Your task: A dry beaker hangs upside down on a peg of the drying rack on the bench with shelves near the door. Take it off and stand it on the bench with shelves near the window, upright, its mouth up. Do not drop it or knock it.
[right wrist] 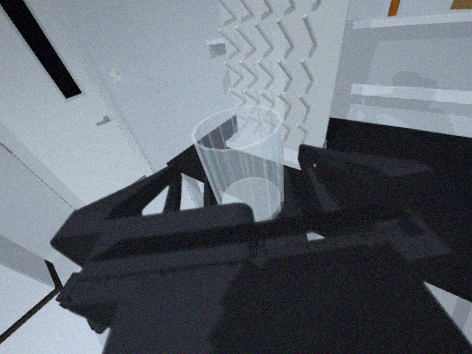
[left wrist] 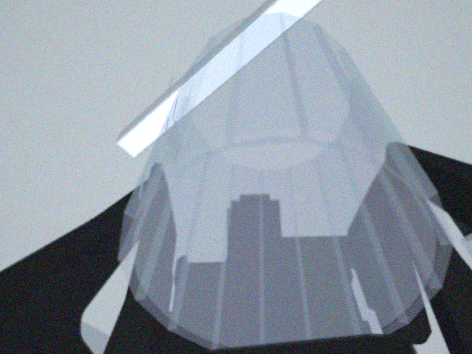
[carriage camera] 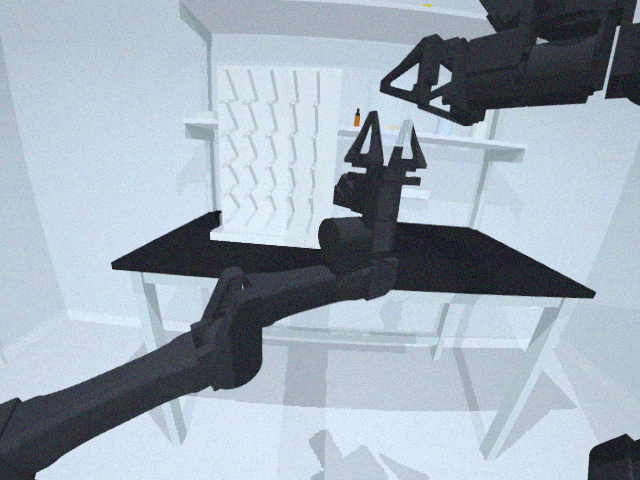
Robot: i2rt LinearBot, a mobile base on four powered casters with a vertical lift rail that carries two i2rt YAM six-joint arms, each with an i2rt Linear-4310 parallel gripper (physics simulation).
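Frame: origin at the left arm's base, x up, y back, z right, level; millimetres.
Seen in the pictures: left gripper, fingertip midpoint: (right wrist: pixel 245 172) (left wrist: pixel 272 176) (carriage camera: pixel 391 115); right gripper, fingertip midpoint: (right wrist: pixel 238 160) (left wrist: pixel 276 169) (carriage camera: pixel 400 95).
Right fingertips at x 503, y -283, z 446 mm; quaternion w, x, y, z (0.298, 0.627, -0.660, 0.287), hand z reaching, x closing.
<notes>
A point is followed by its place in that frame.
A clear beaker (carriage camera: pixel 392 105) {x 486, y -264, z 432 mm} (left wrist: pixel 300 215) {x 435, y -311, z 425 mm} (right wrist: pixel 240 160) {x 516, y -271, z 458 mm} stands off the rack, its mouth up and slightly tilted in the right wrist view. My left gripper (carriage camera: pixel 391 129) {x 478, y -296, z 440 mm} (left wrist: pixel 272 176) {x 478, y -296, z 440 mm} (right wrist: pixel 245 172) {x 478, y -296, z 440 mm} points upward and is shut on the beaker, a finger on each side. My right gripper (carriage camera: pixel 385 86) {x 504, y -283, z 446 mm} (right wrist: pixel 238 160) {x 504, y -283, z 446 mm} is open and comes in from the upper right in the carriage view; the beaker shows between its fingers in the right wrist view, the gap unclear. The white drying rack (carriage camera: pixel 330 155) {x 416, y -889, z 366 mm} (right wrist: pixel 327 75) {x 409, y -889, z 359 mm} stands on the black bench top (carriage camera: pixel 491 258) {x 81, y -790, z 1031 mm} (right wrist: pixel 400 170); no beaker shows on its visible pegs.
Behind the grippers runs a shelf (carriage camera: pixel 506 147) {x 518, y -1040, z 1150 mm} with an amber bottle (carriage camera: pixel 356 118) {x 585, y -1113, z 475 mm} and pale vessels, partly hidden. A wide upper shelf (carriage camera: pixel 310 18) {x 976, y -1123, z 246 mm} hangs above. A door (right wrist: pixel 55 125) {x 203, y -352, z -1494 mm} is at the left in the right wrist view. A ceiling lamp (left wrist: pixel 145 130) {x 1244, y -165, z 895 mm} shows beyond the beaker.
</notes>
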